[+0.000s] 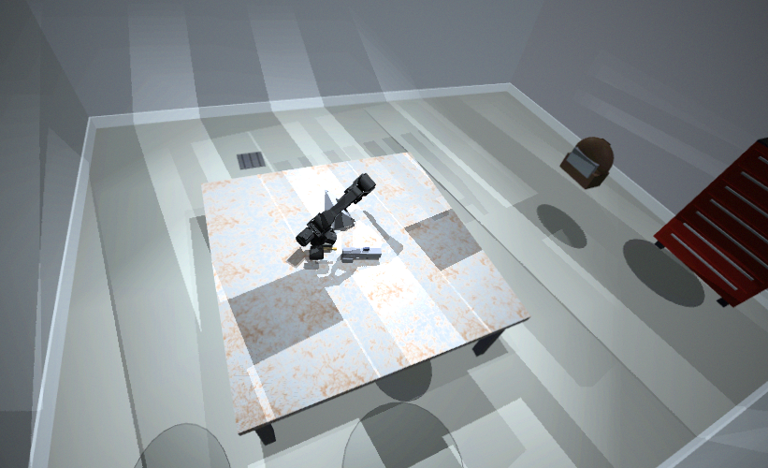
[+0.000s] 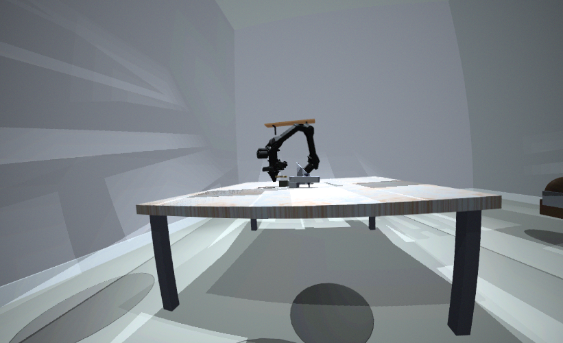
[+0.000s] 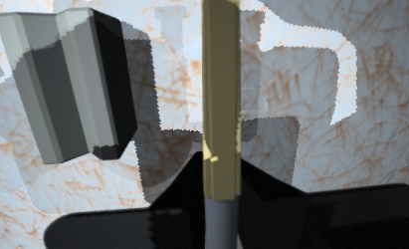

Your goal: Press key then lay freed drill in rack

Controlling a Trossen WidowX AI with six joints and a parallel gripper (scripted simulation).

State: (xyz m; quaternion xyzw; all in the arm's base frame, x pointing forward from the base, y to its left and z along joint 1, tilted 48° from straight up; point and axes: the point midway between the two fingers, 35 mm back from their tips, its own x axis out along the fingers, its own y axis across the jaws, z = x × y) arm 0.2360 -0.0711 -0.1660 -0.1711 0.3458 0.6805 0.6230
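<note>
My gripper tip is now 4 cm to the right of the drill, 3 cm below it and 1 cm short of it. The rest, counted from my gripper tip: rack: 6 cm behind, 5 cm to the left, 2 cm below; then dark key: 23 cm to the left, 5 cm ahead, 2 cm above.
</note>
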